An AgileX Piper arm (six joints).
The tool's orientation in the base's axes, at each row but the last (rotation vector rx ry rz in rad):
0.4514 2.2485 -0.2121
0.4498 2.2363 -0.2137
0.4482 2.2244 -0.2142
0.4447 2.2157 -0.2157
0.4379 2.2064 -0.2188
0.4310 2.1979 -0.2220
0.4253 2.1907 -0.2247
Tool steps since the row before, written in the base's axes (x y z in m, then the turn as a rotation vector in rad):
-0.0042 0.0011 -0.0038 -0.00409 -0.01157 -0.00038
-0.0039 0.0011 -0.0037 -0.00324 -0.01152 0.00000
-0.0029 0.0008 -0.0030 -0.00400 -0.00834 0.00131
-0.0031 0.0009 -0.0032 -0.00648 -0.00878 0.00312
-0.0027 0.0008 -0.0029 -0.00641 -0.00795 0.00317
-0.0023 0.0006 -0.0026 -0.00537 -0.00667 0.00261
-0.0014 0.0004 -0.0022 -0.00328 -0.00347 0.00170
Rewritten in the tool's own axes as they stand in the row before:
0.0057 -0.0006 -0.0008 -0.00014 -0.01225 0.00082
0.0054 -0.0005 -0.0007 -0.00093 -0.01187 0.00116
0.0042 -0.0004 -0.0004 -0.00071 -0.00924 -0.00117
0.0045 -0.0004 -0.0005 -0.00078 -0.01061 -0.00395
0.0040 -0.0003 -0.0004 -0.00067 -0.00982 -0.00418
0.0035 -0.0003 -0.0003 -0.00053 -0.00823 -0.00347
0.0026 -0.0001 0.0002 -0.00027 -0.00447 -0.00237

